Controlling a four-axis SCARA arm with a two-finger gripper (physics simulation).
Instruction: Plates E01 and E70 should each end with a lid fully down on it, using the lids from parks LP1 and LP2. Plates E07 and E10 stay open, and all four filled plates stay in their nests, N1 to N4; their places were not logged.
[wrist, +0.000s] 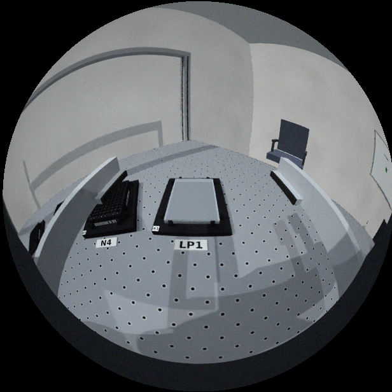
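A pale grey lid (192, 200) lies flat in the black lid park LP1 (226, 228), at the middle of the wrist view. My gripper (198, 160) is open and empty, its fingers wide apart to the left and right of the lid and higher than it. A dark plate (112, 199) with a grid of wells, no lid on it, sits in nest N4 (131, 226), left of LP1. The left finger hides part of this plate, and the code on its front label is too small to read. LP2 does not show.
Parts of other black holders (36, 237) show at the far left, partly behind the left finger. The table (240, 305) is grey with a grid of holes. A dark blue chair (293, 138) stands beyond the table at the right, near the walls.
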